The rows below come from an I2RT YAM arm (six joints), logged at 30 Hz.
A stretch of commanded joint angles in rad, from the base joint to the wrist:
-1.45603 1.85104 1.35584 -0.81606 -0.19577 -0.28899
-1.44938 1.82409 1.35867 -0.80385 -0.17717 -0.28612
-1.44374 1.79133 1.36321 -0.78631 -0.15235 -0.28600
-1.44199 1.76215 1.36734 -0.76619 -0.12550 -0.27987
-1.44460 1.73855 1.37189 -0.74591 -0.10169 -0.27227
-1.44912 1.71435 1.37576 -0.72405 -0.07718 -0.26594
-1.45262 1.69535 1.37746 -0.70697 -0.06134 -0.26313
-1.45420 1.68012 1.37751 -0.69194 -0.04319 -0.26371
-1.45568 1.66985 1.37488 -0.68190 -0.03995 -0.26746
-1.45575 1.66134 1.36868 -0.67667 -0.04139 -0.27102
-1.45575 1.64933 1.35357 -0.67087 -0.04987 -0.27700
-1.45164 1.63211 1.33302 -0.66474 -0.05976 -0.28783
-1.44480 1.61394 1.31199 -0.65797 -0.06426 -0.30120
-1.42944 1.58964 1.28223 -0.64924 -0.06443 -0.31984
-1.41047 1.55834 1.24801 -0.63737 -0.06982 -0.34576
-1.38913 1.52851 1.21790 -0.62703 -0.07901 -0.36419
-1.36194 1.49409 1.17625 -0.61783 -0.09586 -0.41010
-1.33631 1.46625 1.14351 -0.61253 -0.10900 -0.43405
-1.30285 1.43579 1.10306 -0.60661 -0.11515 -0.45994
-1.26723 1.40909 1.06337 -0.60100 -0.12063 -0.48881
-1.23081 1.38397 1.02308 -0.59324 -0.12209 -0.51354
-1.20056 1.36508 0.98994 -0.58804 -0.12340 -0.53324
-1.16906 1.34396 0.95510 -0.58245 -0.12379 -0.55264
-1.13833 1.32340 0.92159 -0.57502 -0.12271 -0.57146
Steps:
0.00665 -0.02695 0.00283 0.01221 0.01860 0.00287
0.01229 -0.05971 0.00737 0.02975 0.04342 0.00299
0.01404 -0.08889 0.01150 0.04987 0.07027 0.00912
0.01143 -0.11249 0.01605 0.07015 0.09408 0.01672
0.00691 -0.13669 0.01992 0.09201 0.11859 0.02305
0.00341 -0.15569 0.02162 0.10909 0.13443 0.02586
0.00183 -0.17092 0.02167 0.12412 0.15258 0.02528
0.00035 -0.18119 0.01904 0.13416 0.15582 0.02153
0.00028 -0.18970 0.01284 0.13939 0.15438 0.01797
0.00028 -0.20171 -0.00227 0.14519 0.14590 0.01199
0.00439 -0.21893 -0.02282 0.15132 0.13601 0.00116
0.01123 -0.23710 -0.04385 0.15809 0.13151 -0.01221
0.02659 -0.26140 -0.07361 0.16682 0.13134 -0.03085
0.04556 -0.29270 -0.10783 0.17869 0.12595 -0.05677
0.06690 -0.32253 -0.13794 0.18903 0.11676 -0.07520
0.09409 -0.35695 -0.17959 0.19823 0.09991 -0.12111
0.11972 -0.38479 -0.21233 0.20353 0.08677 -0.14506
0.15318 -0.41525 -0.25278 0.20945 0.08062 -0.17095
0.18880 -0.44195 -0.29247 0.21506 0.07514 -0.19982
0.22522 -0.46707 -0.33276 0.22282 0.07368 -0.22455
0.25547 -0.48596 -0.36590 0.22802 0.07237 -0.24425
0.28697 -0.50708 -0.40074 0.23361 0.07198 -0.26365
0.31770 -0.52764 -0.43425 0.24104 0.07306 -0.28247

